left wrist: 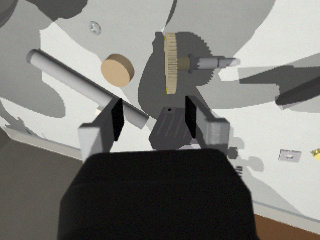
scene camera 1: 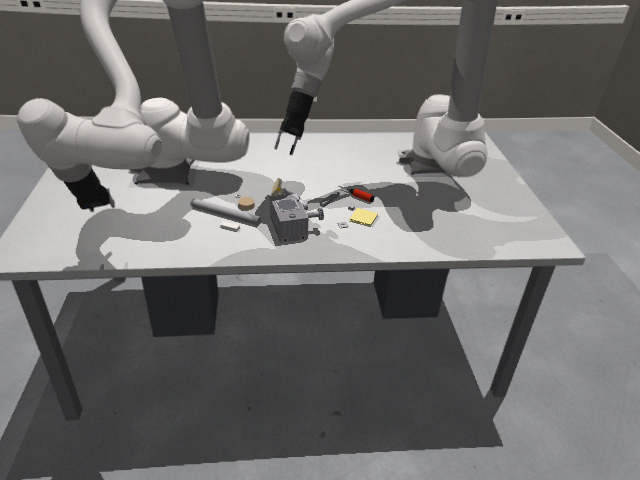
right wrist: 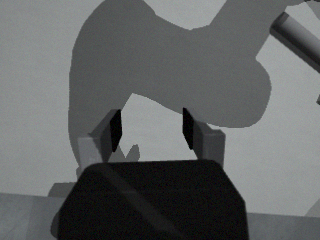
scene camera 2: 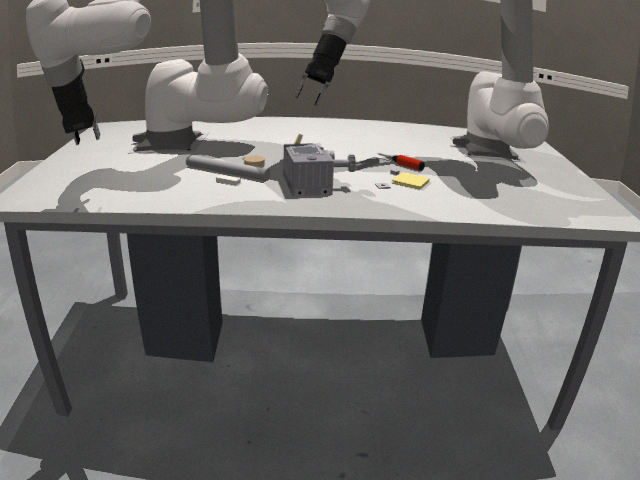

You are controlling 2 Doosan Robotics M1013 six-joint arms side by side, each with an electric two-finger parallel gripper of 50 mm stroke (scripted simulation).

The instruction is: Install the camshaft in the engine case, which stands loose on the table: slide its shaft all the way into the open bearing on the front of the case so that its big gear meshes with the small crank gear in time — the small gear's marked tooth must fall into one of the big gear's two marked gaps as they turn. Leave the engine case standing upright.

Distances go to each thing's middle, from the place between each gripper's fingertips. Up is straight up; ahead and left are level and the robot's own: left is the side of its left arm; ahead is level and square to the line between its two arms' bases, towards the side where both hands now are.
Now: left hand (scene camera 2: 306, 100) 8 cm short of the tan block (left wrist: 117, 70), 14 cm to the left of it and 17 cm above it.
The tan block is 410 mm to the left of my right hand (scene camera 2: 88, 139), 210 mm behind it and 150 mm below it.
